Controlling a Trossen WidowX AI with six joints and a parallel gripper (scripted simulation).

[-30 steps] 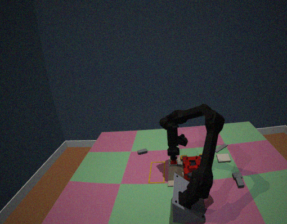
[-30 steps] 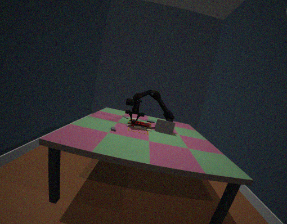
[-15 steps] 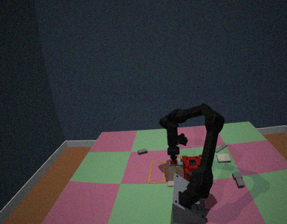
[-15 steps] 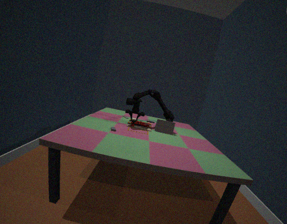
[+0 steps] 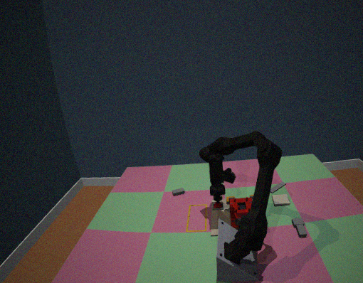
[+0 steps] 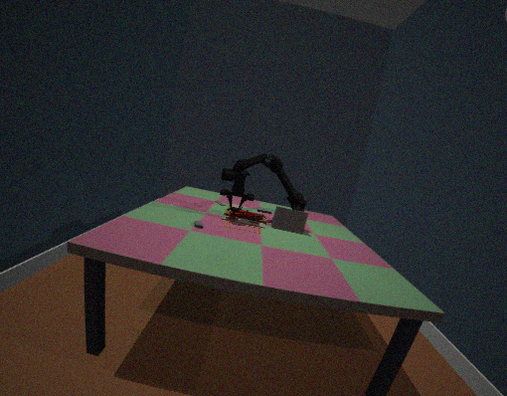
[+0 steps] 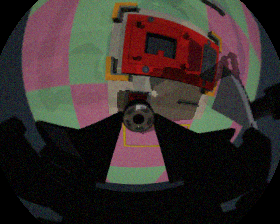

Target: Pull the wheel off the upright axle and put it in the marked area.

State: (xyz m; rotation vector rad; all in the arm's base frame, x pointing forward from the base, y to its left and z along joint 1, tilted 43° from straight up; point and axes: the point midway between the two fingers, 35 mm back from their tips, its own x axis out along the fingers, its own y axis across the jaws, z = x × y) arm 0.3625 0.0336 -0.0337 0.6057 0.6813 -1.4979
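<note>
My gripper tip is now 30 mm above the upright axle. From my gripper tip the other things lie so: dark wheel right at my gripper tip.
</note>
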